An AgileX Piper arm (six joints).
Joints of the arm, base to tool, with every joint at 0 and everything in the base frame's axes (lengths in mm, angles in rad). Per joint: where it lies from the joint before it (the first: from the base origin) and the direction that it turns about. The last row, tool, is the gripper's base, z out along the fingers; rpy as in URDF.
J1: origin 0 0 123 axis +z
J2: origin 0 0 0 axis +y
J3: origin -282.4 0 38.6 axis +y
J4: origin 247.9 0 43.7 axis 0.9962 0 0.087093
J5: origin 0 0 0 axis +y
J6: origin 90.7 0 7.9 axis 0.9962 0 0.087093
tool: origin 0 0 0 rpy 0 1.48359 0
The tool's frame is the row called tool.
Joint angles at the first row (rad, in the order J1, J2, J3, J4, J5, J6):
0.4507, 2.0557, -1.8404, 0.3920, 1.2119, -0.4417
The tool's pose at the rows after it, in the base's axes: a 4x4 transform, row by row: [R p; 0 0 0 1], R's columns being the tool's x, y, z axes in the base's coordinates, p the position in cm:
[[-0.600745, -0.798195, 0.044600, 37.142], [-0.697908, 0.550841, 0.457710, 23.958], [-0.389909, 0.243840, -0.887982, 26.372], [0, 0, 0, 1]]
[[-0.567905, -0.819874, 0.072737, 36.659], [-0.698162, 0.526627, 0.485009, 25.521], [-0.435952, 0.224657, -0.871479, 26.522], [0, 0, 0, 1]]
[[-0.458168, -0.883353, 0.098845, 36.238], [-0.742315, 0.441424, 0.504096, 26.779], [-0.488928, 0.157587, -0.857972, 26.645], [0, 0, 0, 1]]
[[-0.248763, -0.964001, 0.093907, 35.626], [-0.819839, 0.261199, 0.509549, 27.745], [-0.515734, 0.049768, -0.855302, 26.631], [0, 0, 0, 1]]
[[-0.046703, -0.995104, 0.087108, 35.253], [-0.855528, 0.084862, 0.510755, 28.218], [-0.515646, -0.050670, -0.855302, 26.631], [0, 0, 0, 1]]
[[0.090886, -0.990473, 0.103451, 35.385], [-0.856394, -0.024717, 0.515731, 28.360], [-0.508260, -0.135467, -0.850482, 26.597], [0, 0, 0, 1]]
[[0.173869, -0.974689, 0.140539, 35.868], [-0.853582, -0.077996, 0.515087, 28.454], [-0.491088, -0.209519, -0.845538, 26.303], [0, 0, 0, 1]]
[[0.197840, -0.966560, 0.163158, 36.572], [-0.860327, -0.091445, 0.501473, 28.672], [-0.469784, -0.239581, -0.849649, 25.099], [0, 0, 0, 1]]
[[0.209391, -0.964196, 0.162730, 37.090], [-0.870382, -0.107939, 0.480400, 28.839], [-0.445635, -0.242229, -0.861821, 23.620], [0, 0, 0, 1]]
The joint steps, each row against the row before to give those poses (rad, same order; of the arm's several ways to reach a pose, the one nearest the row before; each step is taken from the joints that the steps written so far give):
0.0434, 0.0000, 0.0000, 0.0311, -0.0176, -0.0869
0.0362, 0.0000, 0.0000, 0.0102, -0.0535, -0.0097
0.0304, 0.0000, 0.0000, 0.0015, -0.0463, -0.0997
0.0258, 0.0010, 0.0000, 0.0000, -0.0099, -0.2036
0.0133, 0.0000, -0.0001, 0.0000, 0.0000, -0.1941
0.0022, 0.0018, 0.0001, -0.0023, -0.0203, -0.1355
0.0000, 0.0081, 0.0000, -0.0165, -0.0412, -0.0794
0.0000, 0.0285, -0.0015, -0.0206, -0.0384, -0.0254
0.0000, 0.0319, 0.0000, -0.0174, -0.0176, -0.0162

